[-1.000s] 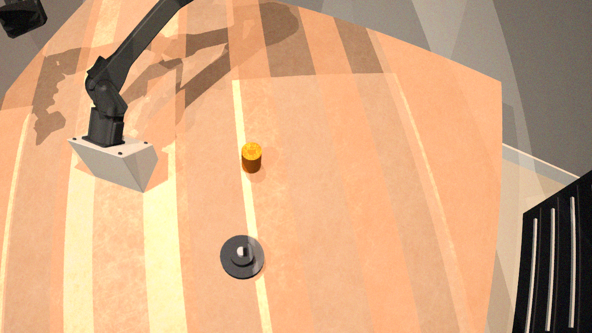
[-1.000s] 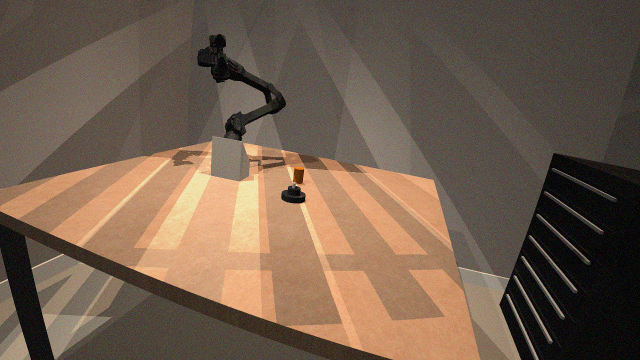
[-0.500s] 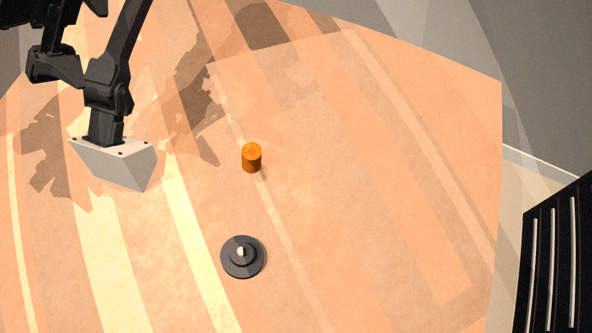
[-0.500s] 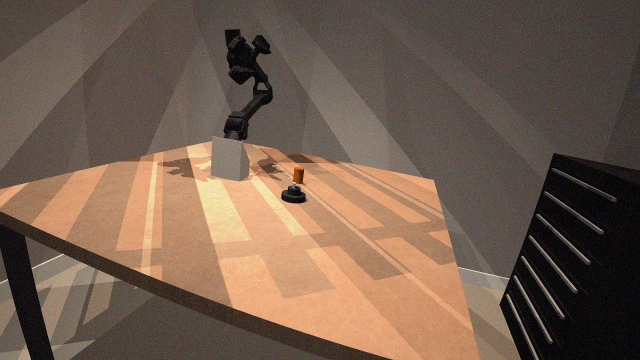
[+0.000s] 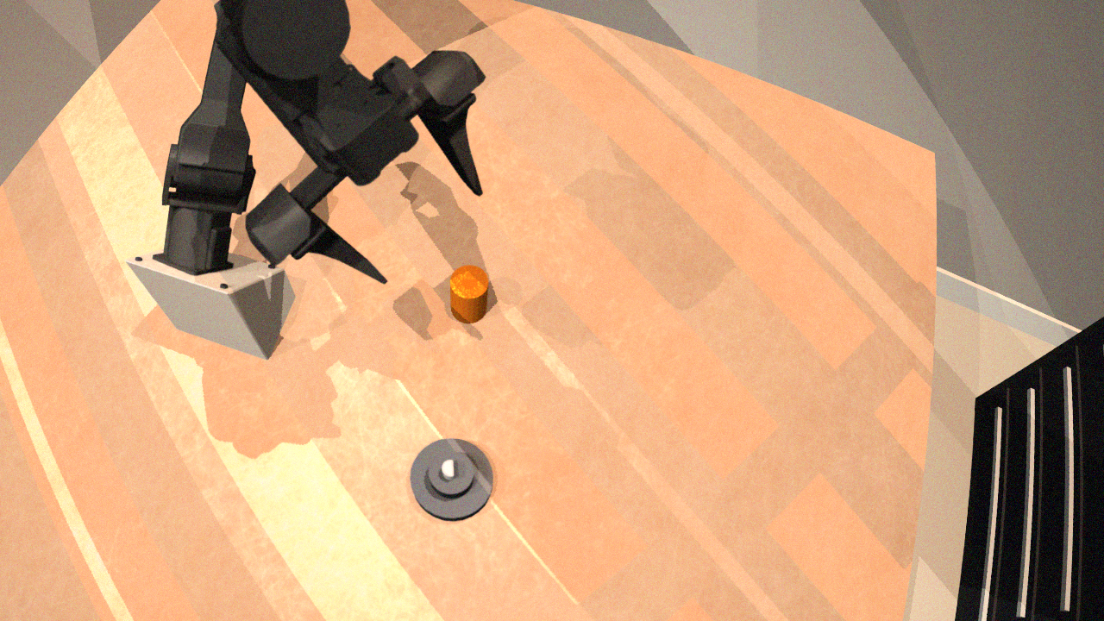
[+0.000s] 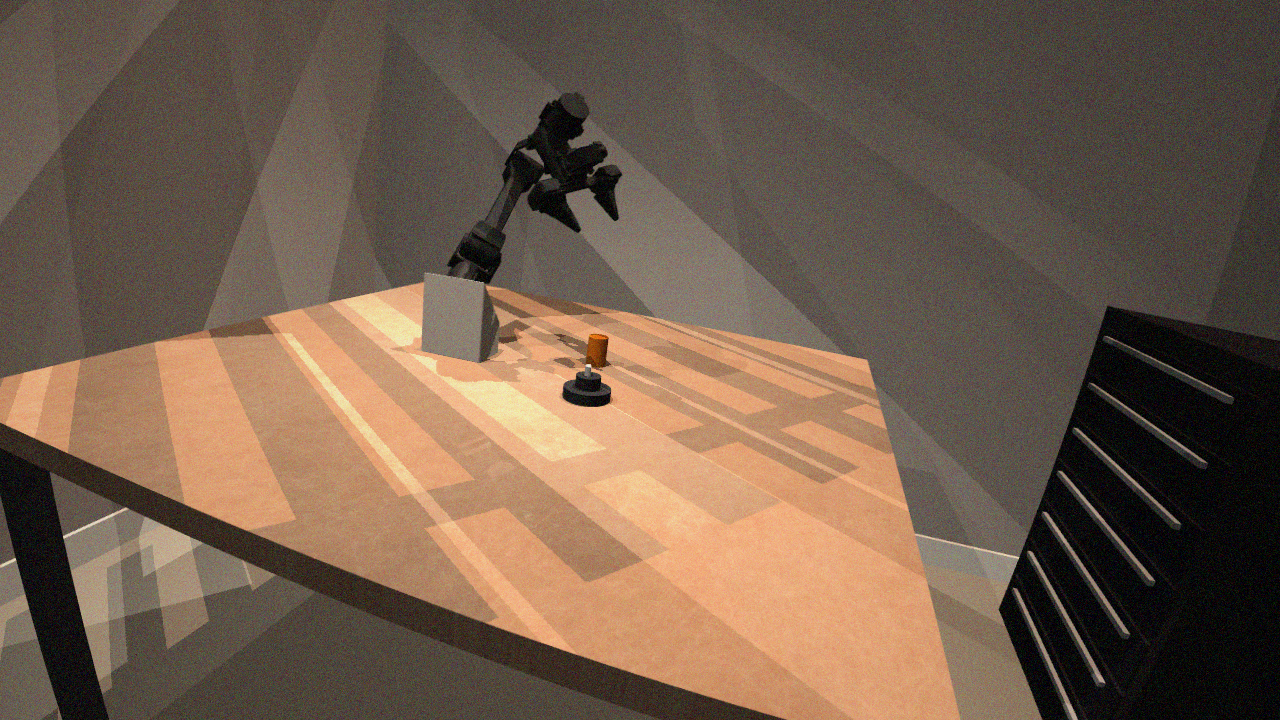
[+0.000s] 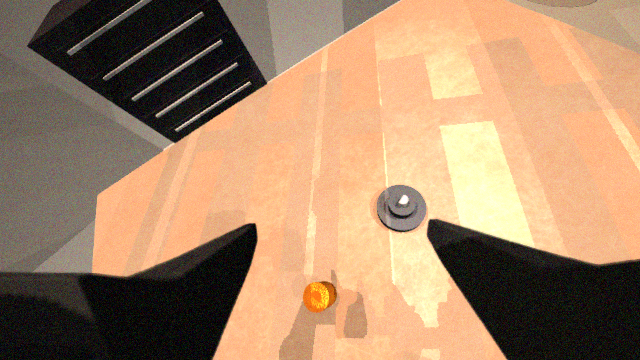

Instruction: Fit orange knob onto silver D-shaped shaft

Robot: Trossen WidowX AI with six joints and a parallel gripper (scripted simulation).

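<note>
Now: gripper tip 250 mm above the orange knob, 100 mm to the right of it and 10 mm past it. The rest, counted from my gripper tip: round pedestal: 260 mm below, 100 mm to the right, 50 mm ahead.
</note>
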